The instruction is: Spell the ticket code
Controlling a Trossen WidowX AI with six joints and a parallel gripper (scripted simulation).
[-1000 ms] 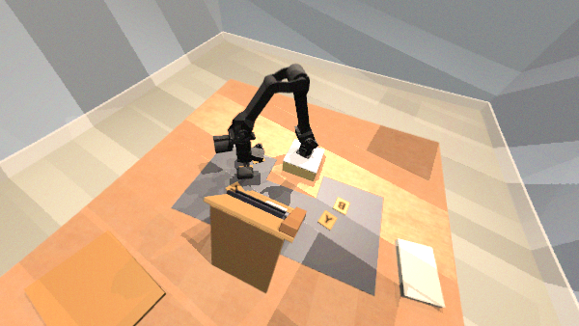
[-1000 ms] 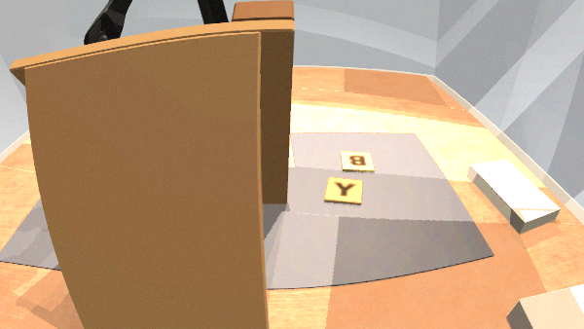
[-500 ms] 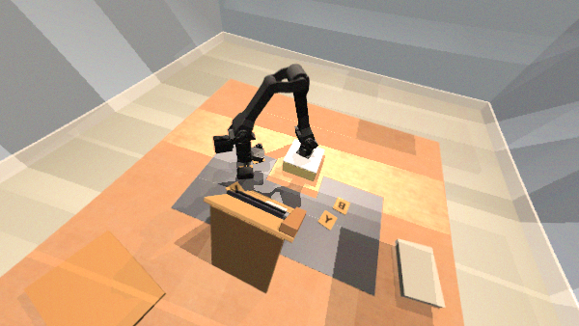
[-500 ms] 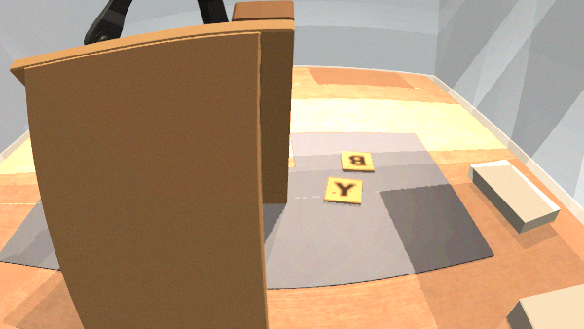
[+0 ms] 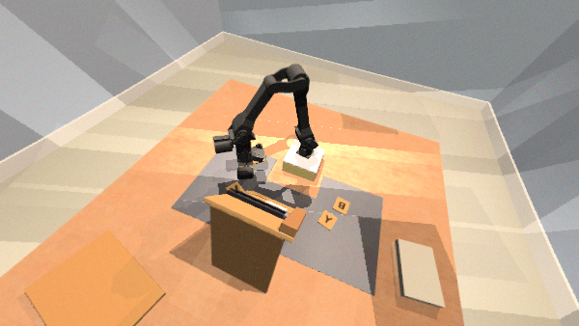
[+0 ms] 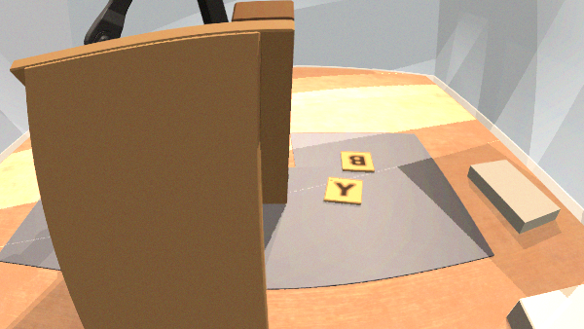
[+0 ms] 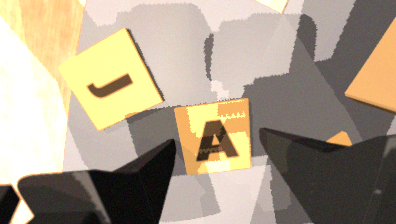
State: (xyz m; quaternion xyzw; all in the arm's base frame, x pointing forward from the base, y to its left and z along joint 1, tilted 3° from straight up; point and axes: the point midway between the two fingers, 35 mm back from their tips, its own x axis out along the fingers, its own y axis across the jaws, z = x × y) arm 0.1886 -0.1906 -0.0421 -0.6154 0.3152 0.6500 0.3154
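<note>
Now: the letter tile right at my gripper tip. Also, from my gripper tip: grey mat (220 mm to the left, 10 mm ahead); then white ticket (220 mm to the left, 120 mm ahead, 90 mm above); then flat orange panel (560 mm ahead, 100 mm to the right).
</note>
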